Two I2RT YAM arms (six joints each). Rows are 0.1 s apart.
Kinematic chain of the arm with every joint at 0, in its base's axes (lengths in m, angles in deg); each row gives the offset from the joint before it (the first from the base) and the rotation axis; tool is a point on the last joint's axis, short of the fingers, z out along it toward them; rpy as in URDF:
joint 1: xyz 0 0 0.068 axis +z
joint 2: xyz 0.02 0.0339 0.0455 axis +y
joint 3: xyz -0.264 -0.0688 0 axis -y
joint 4: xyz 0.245 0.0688 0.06 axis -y
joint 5: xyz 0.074 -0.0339 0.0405 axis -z
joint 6: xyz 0.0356 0 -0.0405 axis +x
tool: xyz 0 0 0 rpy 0 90 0
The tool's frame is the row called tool.
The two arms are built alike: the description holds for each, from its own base.
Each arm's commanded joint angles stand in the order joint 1, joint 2, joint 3, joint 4, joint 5, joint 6.
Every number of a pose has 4 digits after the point. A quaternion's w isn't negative.
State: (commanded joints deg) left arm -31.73 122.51 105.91 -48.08 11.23 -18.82; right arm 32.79 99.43 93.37 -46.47 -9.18 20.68
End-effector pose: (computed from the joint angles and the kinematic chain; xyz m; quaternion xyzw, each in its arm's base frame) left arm 0.3879 -0.2480 0.2252 0.1305 0.9624 -0.1795 0.1565; right arm 0.3161 0.2104 0.3211 -0.1251 0.9360 0.2117 0.2518
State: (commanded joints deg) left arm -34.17 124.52 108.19 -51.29 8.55 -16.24; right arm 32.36 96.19 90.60 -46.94 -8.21 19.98
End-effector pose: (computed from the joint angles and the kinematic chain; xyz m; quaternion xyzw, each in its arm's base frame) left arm 0.3802 -0.2645 0.2187 0.1667 0.9641 -0.1486 0.1440; right arm 0.3053 0.1994 0.3251 -0.1247 0.9366 0.2021 0.2576
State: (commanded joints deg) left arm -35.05 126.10 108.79 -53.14 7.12 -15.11; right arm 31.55 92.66 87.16 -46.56 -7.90 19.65
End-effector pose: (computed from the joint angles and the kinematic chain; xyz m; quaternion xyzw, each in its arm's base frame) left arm 0.3772 -0.2700 0.2082 0.1807 0.9669 -0.1273 0.1275; right arm 0.2949 0.1868 0.3273 -0.1201 0.9360 0.1989 0.2643
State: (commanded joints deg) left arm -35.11 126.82 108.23 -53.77 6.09 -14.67; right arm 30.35 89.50 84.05 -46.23 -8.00 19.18
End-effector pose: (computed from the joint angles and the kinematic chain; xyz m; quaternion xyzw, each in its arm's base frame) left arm 0.3763 -0.2692 0.1993 0.1831 0.9697 -0.1121 0.1168; right arm 0.2866 0.1736 0.3282 -0.1145 0.9356 0.1970 0.2697
